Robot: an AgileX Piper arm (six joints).
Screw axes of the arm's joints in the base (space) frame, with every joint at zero. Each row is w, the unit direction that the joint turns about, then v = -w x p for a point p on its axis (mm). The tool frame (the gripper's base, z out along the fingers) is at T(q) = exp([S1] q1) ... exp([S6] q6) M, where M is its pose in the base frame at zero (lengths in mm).
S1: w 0 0 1 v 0.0 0.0 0.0
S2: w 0 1 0 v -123.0 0.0 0.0
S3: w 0 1 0 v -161.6 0.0 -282.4
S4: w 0.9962 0 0.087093 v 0.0 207.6 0.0
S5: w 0 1 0 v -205.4 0.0 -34.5
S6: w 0.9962 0 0.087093 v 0.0 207.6 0.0
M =
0.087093 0 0.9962 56.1
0 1 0 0.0
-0.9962 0 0.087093 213.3
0 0 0 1
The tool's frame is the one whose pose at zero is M.
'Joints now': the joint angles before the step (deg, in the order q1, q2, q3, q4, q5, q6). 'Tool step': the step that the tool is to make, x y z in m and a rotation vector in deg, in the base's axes. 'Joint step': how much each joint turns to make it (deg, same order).
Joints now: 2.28, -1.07, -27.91, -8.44, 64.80, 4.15
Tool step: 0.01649, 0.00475, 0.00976, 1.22, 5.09, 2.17
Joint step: 0.00, 7.32, -1.91, 2.85, -0.51, -1.18
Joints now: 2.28, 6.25, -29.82, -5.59, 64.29, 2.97
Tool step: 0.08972, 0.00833, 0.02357, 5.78, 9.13, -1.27
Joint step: 0.02, 27.49, -6.37, 3.00, -11.95, 4.68
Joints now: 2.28, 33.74, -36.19, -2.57, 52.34, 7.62
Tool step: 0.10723, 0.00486, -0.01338, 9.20, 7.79, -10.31
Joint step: 0.00, 27.73, -8.79, 0.04, -11.03, 14.35
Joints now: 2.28, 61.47, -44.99, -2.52, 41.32, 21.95
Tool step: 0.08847, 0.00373, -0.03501, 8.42, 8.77, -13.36
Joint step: 0.00, 22.56, -11.92, 0.13, -1.71, 15.91
